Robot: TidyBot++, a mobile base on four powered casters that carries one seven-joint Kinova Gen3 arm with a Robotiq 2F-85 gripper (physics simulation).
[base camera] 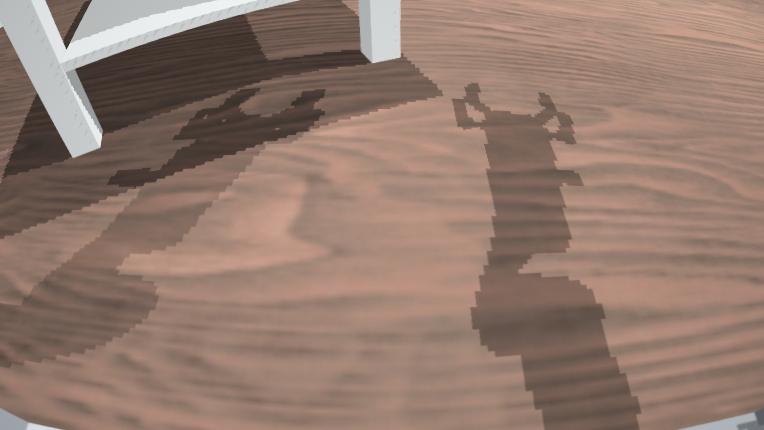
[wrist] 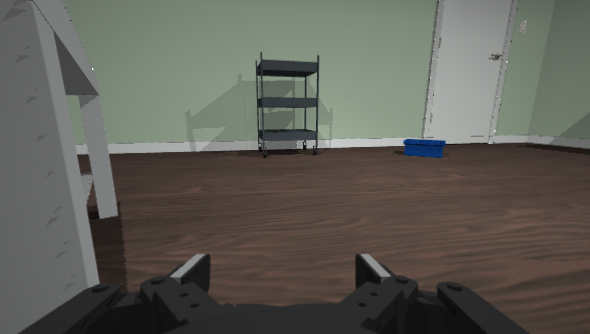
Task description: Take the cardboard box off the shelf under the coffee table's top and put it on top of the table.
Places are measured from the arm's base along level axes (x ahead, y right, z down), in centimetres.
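Where they show: gripper, fingertip midpoint: (wrist: 283, 270).
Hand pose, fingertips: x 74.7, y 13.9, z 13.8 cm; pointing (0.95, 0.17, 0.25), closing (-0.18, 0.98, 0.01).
Observation:
Things, the pixels of their top centre, and the offset from my fingertips. "spot": a spot on its surface instead. Level surfaces: height alone.
- second leg, surface spot: (base camera: 380, 29) spot: dx +1.2, dy -14.4, dz +19.9 cm
- farther leg, middle of its top: (wrist: 89, 95) dx +81.9, dy -48.2, dz -14.2 cm
- wooden floor, its level: dz +25.9 cm
The white coffee table shows at the top left of the base camera view, with its near leg (base camera: 50, 80), a second leg (base camera: 380, 29) and the edge of its lower shelf (base camera: 176, 33). In the wrist view a table leg (wrist: 42, 165) stands close at the left, with a farther leg (wrist: 100, 160) behind it. My gripper (wrist: 283, 270) is open and empty, to the right of the near leg and apart from it. The cardboard box does not show in either view.
A dark three-tier cart (wrist: 288, 102) stands by the green wall (wrist: 150, 60). A blue bin (wrist: 424, 149) sits on the floor in front of the white door (wrist: 465, 75). Shadows of the arm and the open gripper fall on the wooden floor (base camera: 374, 213) before the table.

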